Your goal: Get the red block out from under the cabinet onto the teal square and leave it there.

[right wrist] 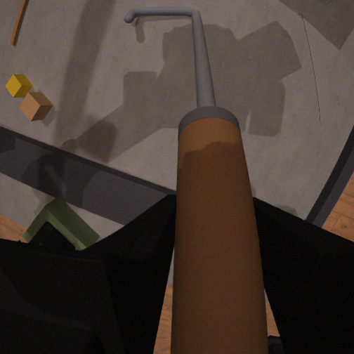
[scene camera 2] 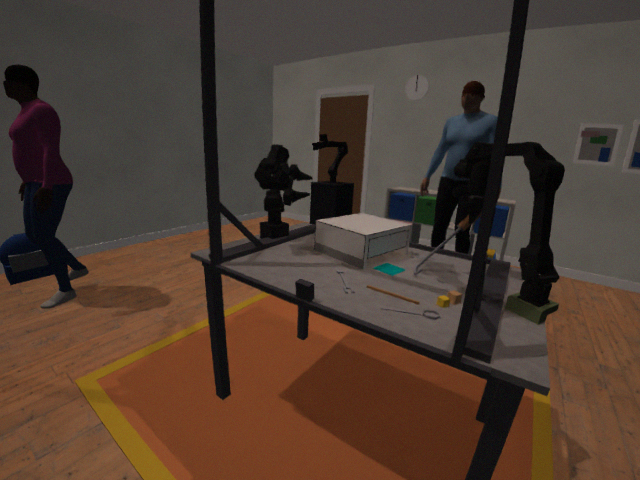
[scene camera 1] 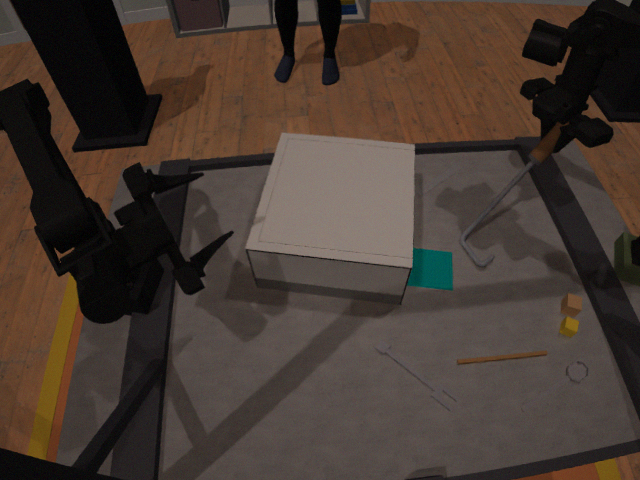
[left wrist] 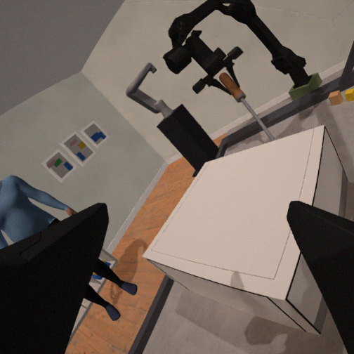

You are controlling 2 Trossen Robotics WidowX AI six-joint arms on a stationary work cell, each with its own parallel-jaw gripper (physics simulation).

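Places are measured from the left arm's base along level axes (x back, y right, z up), in metres.
Pixels of known places: left gripper, fingertip midpoint: (scene camera 2: 311,186) (scene camera 1: 217,202); right gripper, fingertip midpoint: (scene camera 2: 469,222) (scene camera 1: 549,147); left arm's base at its link origin: (scene camera 2: 274,223); right arm's base at its link origin: (scene camera 2: 533,299).
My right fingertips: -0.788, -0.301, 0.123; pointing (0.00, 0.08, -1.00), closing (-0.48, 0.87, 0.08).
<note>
For each thing: its top centre in the pictures, then the offset to it from my right fingertips, as dx, dy, dz. "pt": a spot on its surface instead.
- white cabinet at its top centre: (scene camera 1: 338,190) (scene camera 2: 363,222) +0.401, +0.106, -0.066
- teal square at a spot on its surface: (scene camera 1: 435,269) (scene camera 2: 391,269) pt +0.194, +0.174, -0.201
- orange stick at its top centre: (scene camera 1: 504,356) (scene camera 2: 392,293) +0.071, +0.353, -0.194
- thin forked tool at its top centre: (scene camera 1: 416,372) (scene camera 2: 344,279) +0.233, +0.396, -0.193
- tan cube at its top centre: (scene camera 1: 574,301) (scene camera 2: 455,293) -0.078, +0.239, -0.171
- yellow cube at its top centre: (scene camera 1: 572,324) (scene camera 2: 444,297) -0.066, +0.286, -0.176
- tool with a ring, top centre: (scene camera 1: 556,386) (scene camera 2: 410,310) -0.024, +0.402, -0.193
The red block does not show in any view. The white cabinet (scene camera 1: 341,196) (scene camera 2: 361,223) (left wrist: 225,200) stands on the table and hides what is under it. The teal square (scene camera 1: 435,269) (scene camera 2: 388,268) lies at the cabinet's right side in scene camera 1. My right gripper (scene camera 1: 554,135) (right wrist: 210,205) is shut on the wooden handle of a hooked rod (scene camera 1: 498,202) (scene camera 2: 439,251) (right wrist: 203,75). The rod slopes down, its bent end low over the table, right of the teal square; I cannot tell whether it touches. My left gripper (scene camera 1: 217,203) (scene camera 2: 310,186) is open and empty, left of the cabinet.
In scene camera 1, an orange stick (scene camera 1: 501,357) and a thin forked tool (scene camera 1: 408,368) lie in front of the cabinet. A tan cube (scene camera 1: 571,304) (right wrist: 36,106) and a yellow cube (scene camera 1: 569,326) (right wrist: 18,85) lie at the right. A tool with a ring (scene camera 2: 423,313) lies near the front edge.
</note>
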